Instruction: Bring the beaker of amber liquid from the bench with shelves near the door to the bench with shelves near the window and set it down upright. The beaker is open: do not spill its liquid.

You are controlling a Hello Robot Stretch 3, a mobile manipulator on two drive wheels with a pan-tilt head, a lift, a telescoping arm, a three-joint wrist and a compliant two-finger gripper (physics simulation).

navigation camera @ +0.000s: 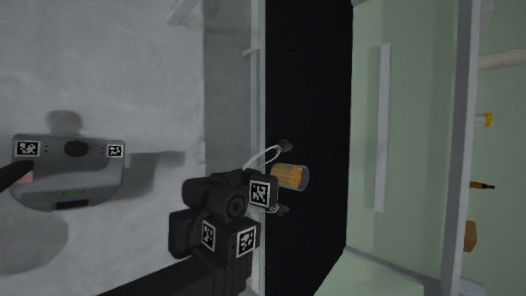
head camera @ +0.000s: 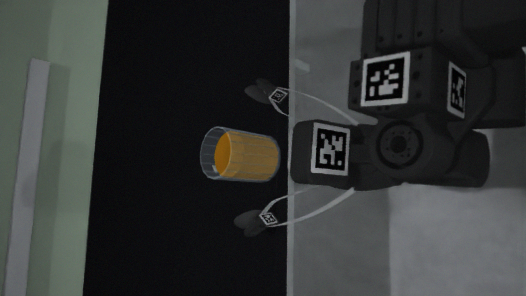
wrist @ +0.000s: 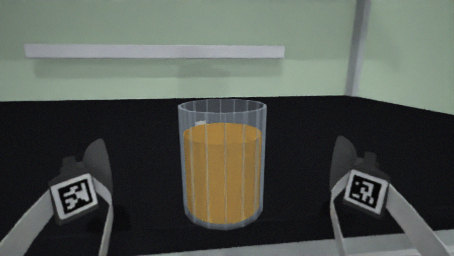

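The glass beaker of amber liquid (head camera: 241, 155) (navigation camera: 290, 177) (wrist: 223, 170) stands upright on the black bench top (head camera: 165, 240) (navigation camera: 310, 75) (wrist: 50, 130), close to the bench's front edge. The amber liquid is inside it, its surface below the rim. My gripper (head camera: 254, 157) (navigation camera: 283, 177) (wrist: 222, 156) is open, with one finger on each side of the beaker. In the wrist view a wide gap shows between the glass and each fingertip. Whether this bench is the one near the window does not show.
A pale strip (head camera: 27, 175) (navigation camera: 382, 125) (wrist: 155, 51) runs along the green back panel. In the navigation view a shelf edge (navigation camera: 457, 150) crosses at the right, with a yellow-capped container (navigation camera: 484, 120) and a brown block (navigation camera: 470, 236) beyond it. My base (navigation camera: 67, 170) stands on the floor at the left.
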